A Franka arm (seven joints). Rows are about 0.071 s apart.
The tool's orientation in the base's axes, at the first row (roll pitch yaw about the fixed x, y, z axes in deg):
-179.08, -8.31, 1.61
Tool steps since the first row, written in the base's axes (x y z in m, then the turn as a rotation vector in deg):
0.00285, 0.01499, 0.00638, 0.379, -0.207, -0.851
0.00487, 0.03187, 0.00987, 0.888, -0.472, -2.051
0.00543, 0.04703, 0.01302, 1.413, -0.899, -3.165
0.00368, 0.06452, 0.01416, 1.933, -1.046, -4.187
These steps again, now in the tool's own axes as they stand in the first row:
0.00416, -0.01500, -0.00560, 0.246, 0.232, 0.892
0.00713, -0.03186, -0.00842, 0.569, 0.531, 2.148
0.00856, -0.04704, -0.01115, 0.915, 0.992, 3.317
0.00748, -0.06460, -0.01218, 1.278, 1.171, 4.400

